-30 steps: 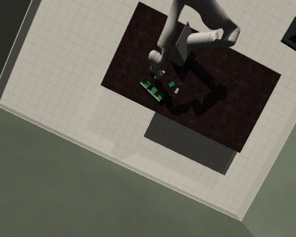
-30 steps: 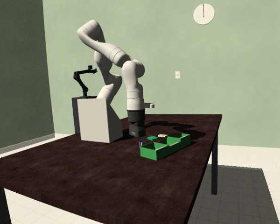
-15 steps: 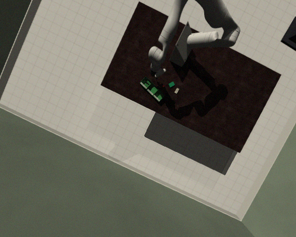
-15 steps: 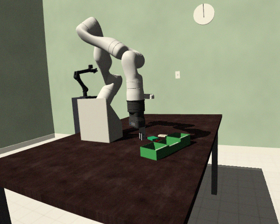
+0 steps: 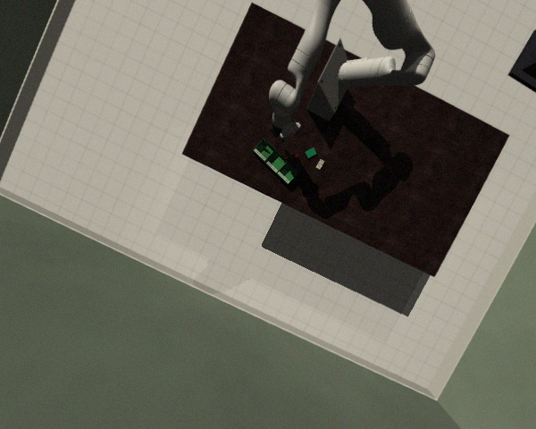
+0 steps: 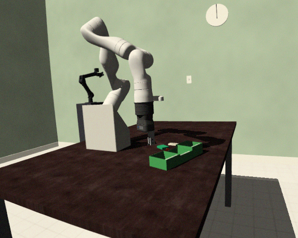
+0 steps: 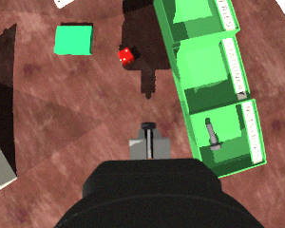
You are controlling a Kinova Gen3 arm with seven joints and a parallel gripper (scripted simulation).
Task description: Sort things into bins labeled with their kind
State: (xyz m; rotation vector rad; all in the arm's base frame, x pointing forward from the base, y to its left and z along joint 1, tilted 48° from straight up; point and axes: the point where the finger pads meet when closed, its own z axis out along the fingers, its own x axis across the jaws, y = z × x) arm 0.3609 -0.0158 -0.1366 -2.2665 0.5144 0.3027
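The teal block lies 30 mm behind my hand, 160 mm to the left of it and 70 mm below it. The rest, counted from my hand: white dotted tile (240 mm to the left, 70 mm below); three-compartment green bin row (110 mm ahead, 30 mm to the left, 60 mm below); red die (20 mm ahead, 100 mm to the left, 70 mm below).
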